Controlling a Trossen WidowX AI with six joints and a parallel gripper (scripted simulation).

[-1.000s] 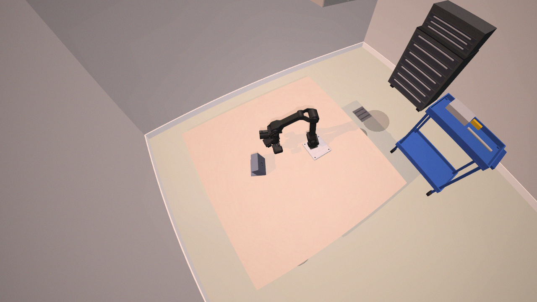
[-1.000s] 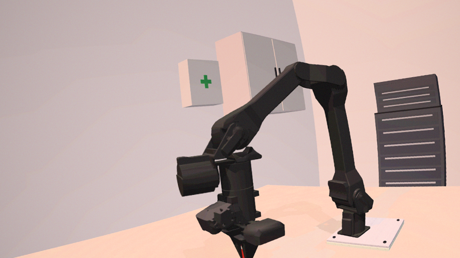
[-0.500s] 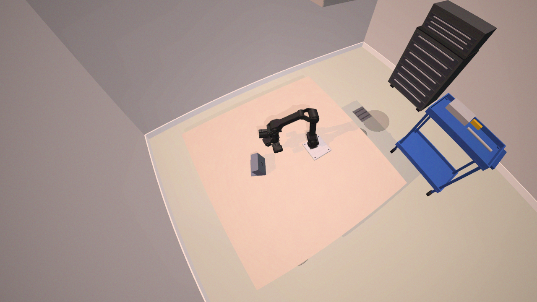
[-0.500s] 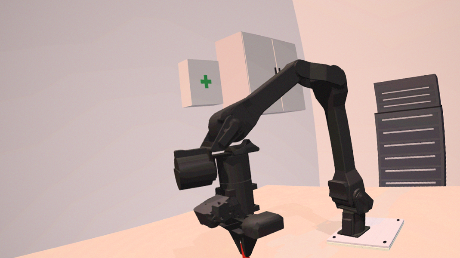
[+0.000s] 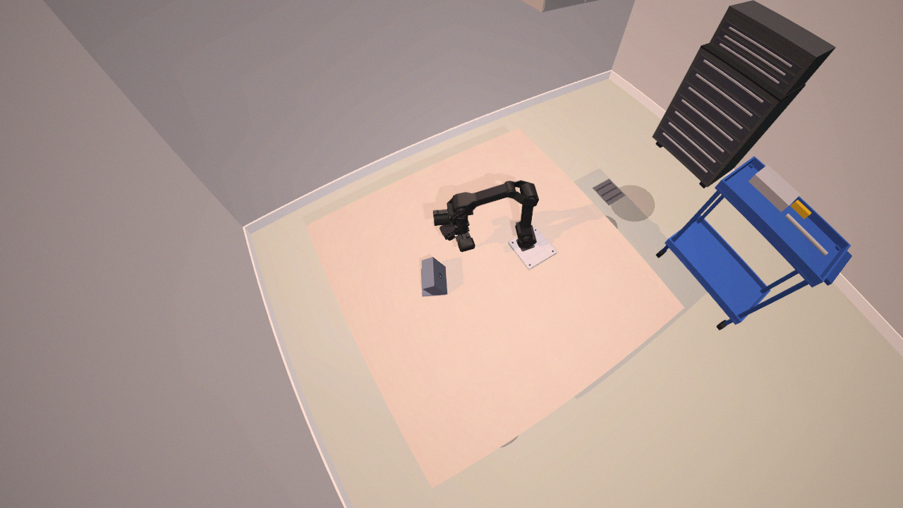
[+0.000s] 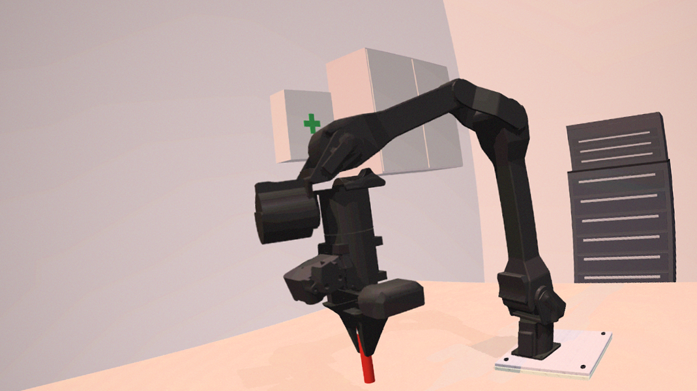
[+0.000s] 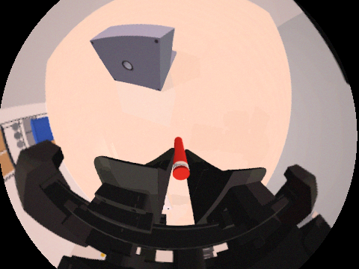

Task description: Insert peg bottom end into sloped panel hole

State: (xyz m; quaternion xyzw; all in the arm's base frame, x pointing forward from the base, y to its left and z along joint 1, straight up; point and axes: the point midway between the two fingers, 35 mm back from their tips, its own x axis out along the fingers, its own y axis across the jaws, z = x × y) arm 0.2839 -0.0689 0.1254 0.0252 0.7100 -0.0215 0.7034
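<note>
The grey sloped panel lies 160 mm ahead of my gripper tip, 90 mm to the left of it and 60 mm below it. Round my gripper tip: red peg (20 mm above).
</note>
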